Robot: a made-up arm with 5 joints.
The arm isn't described. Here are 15 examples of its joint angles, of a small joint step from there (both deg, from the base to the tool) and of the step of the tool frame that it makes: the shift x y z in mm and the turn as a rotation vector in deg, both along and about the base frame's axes.
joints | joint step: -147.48 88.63 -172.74 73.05 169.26 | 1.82 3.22 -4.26 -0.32 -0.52
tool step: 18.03 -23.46 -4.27 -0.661 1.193 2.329
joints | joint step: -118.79 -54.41 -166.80 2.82 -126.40 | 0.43 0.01 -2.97 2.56 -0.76
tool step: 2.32 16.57 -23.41 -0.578 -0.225 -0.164
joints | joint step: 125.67 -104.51 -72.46 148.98 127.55 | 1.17 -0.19 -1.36 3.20 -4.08
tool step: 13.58 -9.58 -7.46 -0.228 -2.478 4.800
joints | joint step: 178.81 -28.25 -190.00 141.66 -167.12 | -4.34 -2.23 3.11 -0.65 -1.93
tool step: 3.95 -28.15 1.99 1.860 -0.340 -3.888
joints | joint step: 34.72 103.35 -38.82 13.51 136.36 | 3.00 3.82 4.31 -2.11 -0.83
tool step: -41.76 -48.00 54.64 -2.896 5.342 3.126
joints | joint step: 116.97 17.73 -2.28 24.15 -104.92 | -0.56 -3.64 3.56 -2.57 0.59
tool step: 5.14 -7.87 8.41 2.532 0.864 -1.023
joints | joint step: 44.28 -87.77 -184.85 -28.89 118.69 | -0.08 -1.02 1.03 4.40 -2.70
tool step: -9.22 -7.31 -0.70 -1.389 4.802 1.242
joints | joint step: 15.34 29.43 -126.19 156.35 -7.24 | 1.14 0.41 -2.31 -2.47 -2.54
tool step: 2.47 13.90 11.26 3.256 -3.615 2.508
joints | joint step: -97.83 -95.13 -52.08 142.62 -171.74 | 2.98 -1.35 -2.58 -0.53 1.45
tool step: 1.47 26.80 12.38 -4.452 0.321 1.538
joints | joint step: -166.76 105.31 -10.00 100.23 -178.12 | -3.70 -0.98 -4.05 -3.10 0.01
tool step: 12.47 -18.31 -50.41 -1.608 7.971 -3.684
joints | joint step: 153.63 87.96 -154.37 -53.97 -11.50 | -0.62 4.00 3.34 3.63 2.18
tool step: 0.19 10.43 -98.72 -6.695 -8.911 0.301
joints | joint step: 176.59 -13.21 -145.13 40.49 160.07 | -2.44 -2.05 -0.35 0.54 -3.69
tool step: 37.22 1.70 4.19 3.374 1.592 -4.216
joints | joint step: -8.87 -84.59 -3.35 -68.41 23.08 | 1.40 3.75 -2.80 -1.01 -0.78
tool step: 8.02 3.75 9.91 -0.318 -0.015 0.685
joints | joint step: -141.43 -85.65 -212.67 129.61 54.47 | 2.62 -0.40 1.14 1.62 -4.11
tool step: -22.47 26.05 5.79 2.193 -1.241 -1.394
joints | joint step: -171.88 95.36 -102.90 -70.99 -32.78 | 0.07 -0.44 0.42 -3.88 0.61
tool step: 4.09 -0.15 11.14 -1.149 3.775 -0.031
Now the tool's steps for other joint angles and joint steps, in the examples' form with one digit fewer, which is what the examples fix.
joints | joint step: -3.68 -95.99 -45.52 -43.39 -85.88 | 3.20 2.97 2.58 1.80 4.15
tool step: 60.9 -10.0 3.0 0.18 7.35 7.35
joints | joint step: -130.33 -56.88 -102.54 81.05 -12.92 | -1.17 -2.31 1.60 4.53 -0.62
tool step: 7.1 7.7 -17.0 3.28 -2.05 -1.02
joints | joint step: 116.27 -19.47 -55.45 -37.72 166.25 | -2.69 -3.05 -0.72 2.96 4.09
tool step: 30.5 -4.8 32.9 -0.85 3.75 -1.09
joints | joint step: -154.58 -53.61 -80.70 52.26 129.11 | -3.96 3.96 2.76 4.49 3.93
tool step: -77.9 -14.9 -49.5 0.95 -11.81 -4.87
